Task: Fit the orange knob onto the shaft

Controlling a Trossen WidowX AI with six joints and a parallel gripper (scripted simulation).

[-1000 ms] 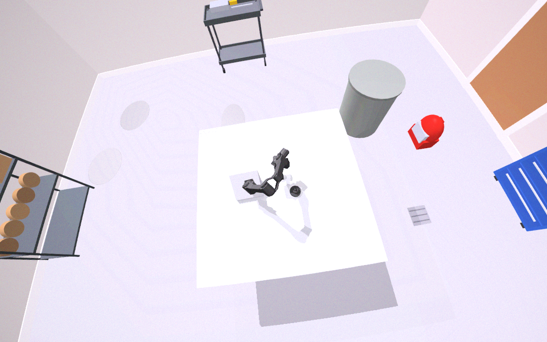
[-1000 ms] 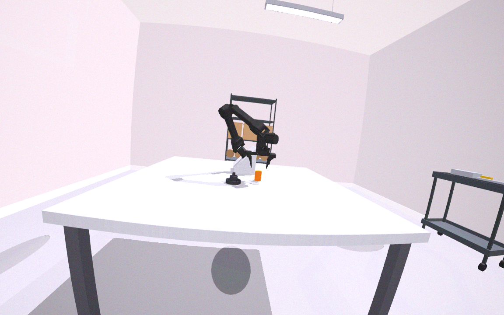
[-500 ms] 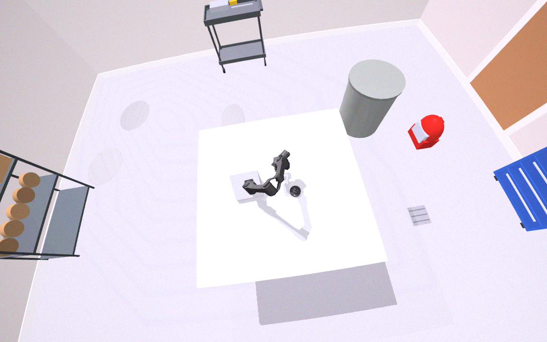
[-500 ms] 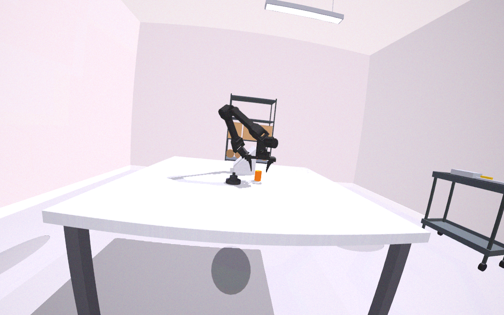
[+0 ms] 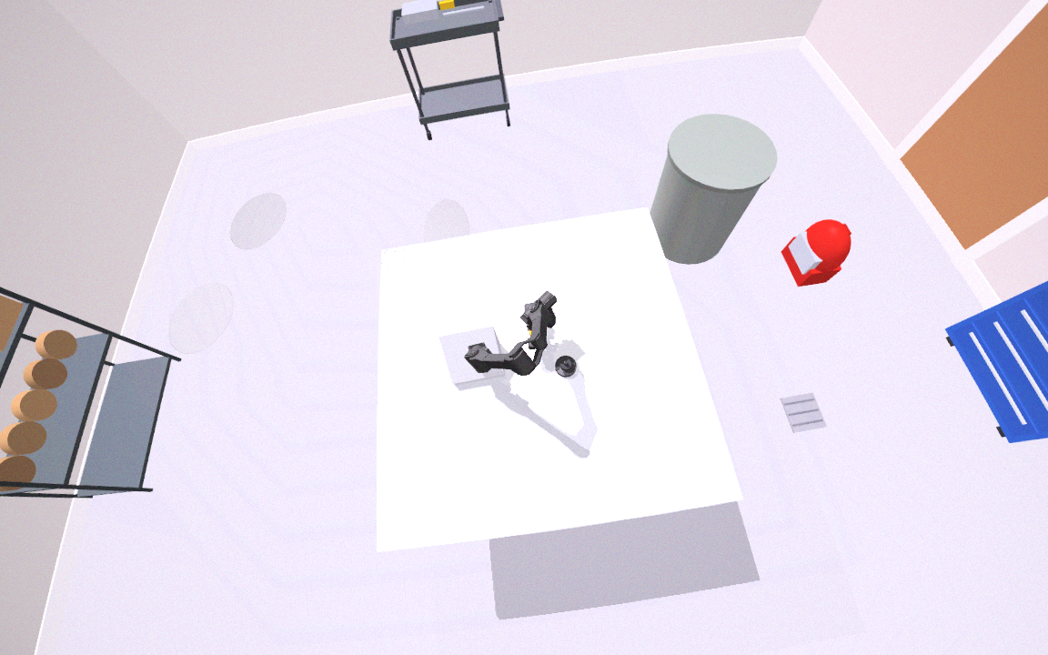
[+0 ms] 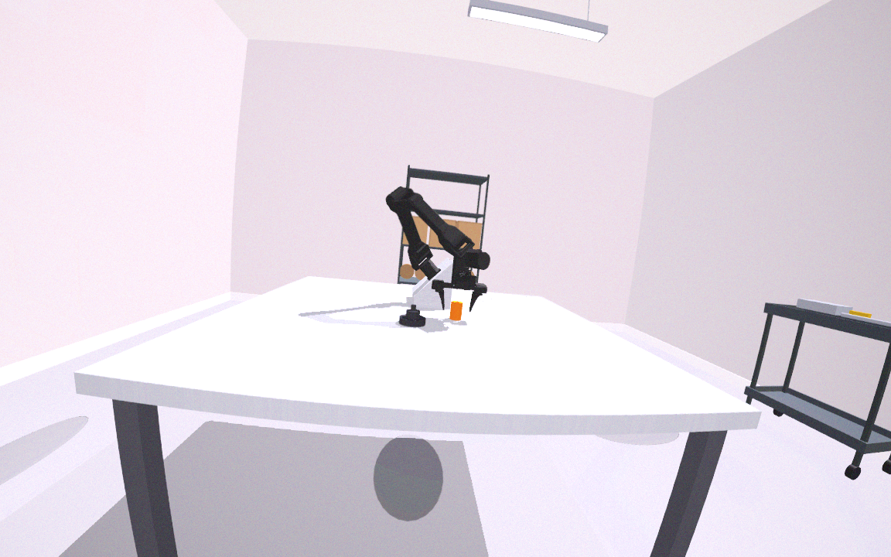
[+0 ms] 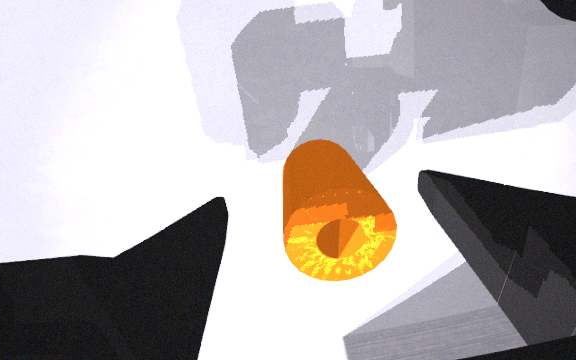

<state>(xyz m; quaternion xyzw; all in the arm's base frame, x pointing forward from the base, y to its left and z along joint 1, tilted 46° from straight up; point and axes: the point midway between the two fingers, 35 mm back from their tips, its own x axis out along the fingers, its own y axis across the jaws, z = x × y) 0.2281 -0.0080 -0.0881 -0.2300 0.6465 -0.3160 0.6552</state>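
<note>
My gripper tip is right at the orange knob. Also, from my gripper tip: dark round pedestal (160 mm to the right, 90 mm ahead).
</note>
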